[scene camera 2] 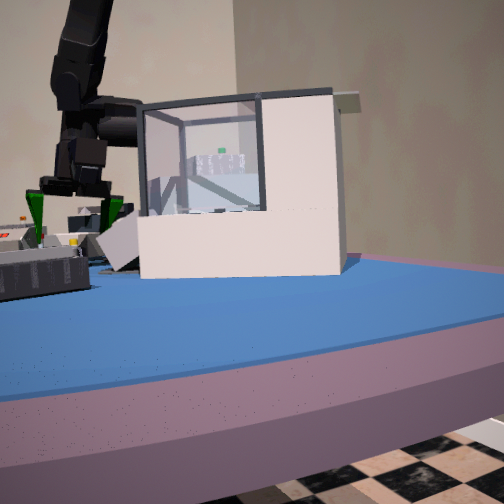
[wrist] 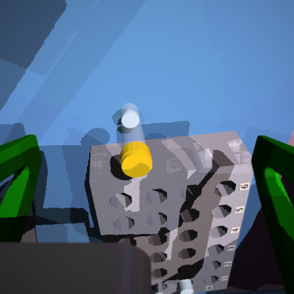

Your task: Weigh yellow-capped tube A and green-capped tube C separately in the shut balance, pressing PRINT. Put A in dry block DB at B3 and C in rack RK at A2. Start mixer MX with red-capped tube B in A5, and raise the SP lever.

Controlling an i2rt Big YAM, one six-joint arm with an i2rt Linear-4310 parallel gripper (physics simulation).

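Note:
My gripper (scene camera 2: 71, 239) (wrist: 146, 147) is open and empty, its green fingers wide apart on either side of the yellow-capped tube A (scene camera 2: 73, 242) (wrist: 136, 161). This tube is at one end corner of a grey block with numbered holes (scene camera 2: 45, 277) (wrist: 110, 187); its clear body and white end show past the block's edge in the wrist view. Another tube's white part (wrist: 185, 286) shows at the bottom edge. A small red cap (scene camera 2: 42, 236) shows by one finger. A green cap (scene camera 2: 222, 150) shows through the glass of the balance (scene camera 2: 300, 155). I cannot tell whether the balance is shut.
The balance stands right of the gripper, its sloped panel (scene camera 2: 120, 242) close to one finger. A pale ribbed block (scene camera 2: 220, 164) shows through its glass under the green cap. Grey devices (scene camera 2: 82, 223) stand behind the holed block. A blue mat (scene camera 2: 250, 320) (wrist: 190, 65) covers the table.

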